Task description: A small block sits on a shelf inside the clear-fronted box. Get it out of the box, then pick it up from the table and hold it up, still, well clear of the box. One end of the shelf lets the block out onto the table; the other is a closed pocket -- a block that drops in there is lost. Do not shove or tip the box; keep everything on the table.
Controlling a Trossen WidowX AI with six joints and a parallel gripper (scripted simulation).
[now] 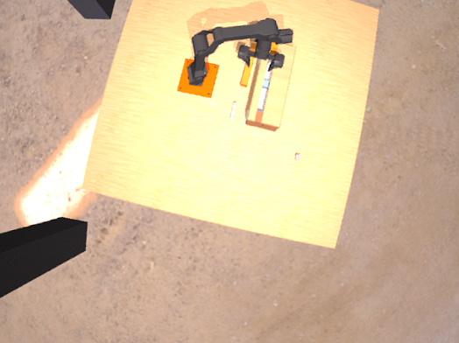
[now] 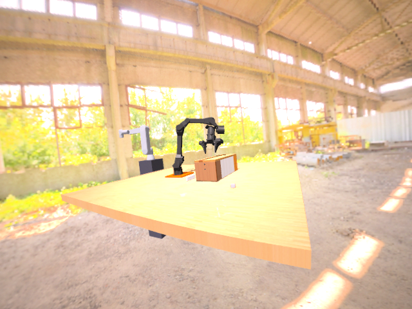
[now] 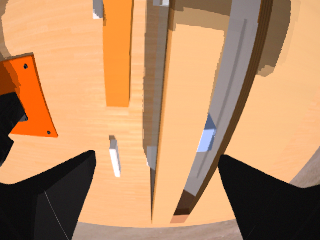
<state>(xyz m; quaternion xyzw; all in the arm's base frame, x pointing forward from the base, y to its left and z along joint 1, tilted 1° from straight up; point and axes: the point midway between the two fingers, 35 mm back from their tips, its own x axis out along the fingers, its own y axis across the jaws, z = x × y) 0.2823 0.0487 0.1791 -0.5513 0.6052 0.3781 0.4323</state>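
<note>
Now: gripper tip 30 mm short of the wooden box, 40 mm to the left of it and 90 mm above it. From my gripper tip the other things lie so: orange bar (40 mm behind, 70 mm to the left, 140 mm below); then blue-grey block (40 mm ahead, 40 mm to the right, 70 mm below).
</note>
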